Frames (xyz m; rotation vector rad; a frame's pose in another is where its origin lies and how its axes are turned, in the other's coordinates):
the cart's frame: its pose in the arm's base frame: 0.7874 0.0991 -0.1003 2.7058 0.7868 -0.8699
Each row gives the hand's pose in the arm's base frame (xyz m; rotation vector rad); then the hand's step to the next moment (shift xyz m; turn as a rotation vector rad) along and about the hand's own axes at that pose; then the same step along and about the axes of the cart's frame.
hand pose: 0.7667 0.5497 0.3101 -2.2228 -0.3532 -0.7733
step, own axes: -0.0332 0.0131 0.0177 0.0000 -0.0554 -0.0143
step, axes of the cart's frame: 0.0151 -0.0103 0.0354 -0.0327 -0.0396 -0.0252
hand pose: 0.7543 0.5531 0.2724 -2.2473 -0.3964 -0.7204
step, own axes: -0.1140 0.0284 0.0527 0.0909 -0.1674 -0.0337
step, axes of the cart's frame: 0.0329 -0.0429 0.1169 -0.0703 -0.0882 -0.1571
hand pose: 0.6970 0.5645 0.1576 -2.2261 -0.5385 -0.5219
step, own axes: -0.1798 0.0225 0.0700 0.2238 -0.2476 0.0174
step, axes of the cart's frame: 0.0044 -0.0708 0.1808 -0.0172 -0.1423 -0.3019
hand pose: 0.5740 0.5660 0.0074 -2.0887 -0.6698 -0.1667
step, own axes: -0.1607 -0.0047 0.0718 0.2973 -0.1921 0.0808
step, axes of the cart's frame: -0.0466 -0.0783 0.1507 0.0932 -0.1454 -0.3194
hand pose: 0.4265 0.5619 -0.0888 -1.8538 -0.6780 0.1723
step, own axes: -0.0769 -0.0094 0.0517 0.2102 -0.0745 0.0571
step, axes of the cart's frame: -0.0436 -0.0520 0.0638 0.1076 -0.0795 -0.1873
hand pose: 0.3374 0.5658 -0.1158 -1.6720 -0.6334 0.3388
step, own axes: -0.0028 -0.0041 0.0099 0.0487 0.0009 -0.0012
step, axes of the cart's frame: -0.0039 -0.0103 0.0006 0.0360 -0.0010 -0.0328
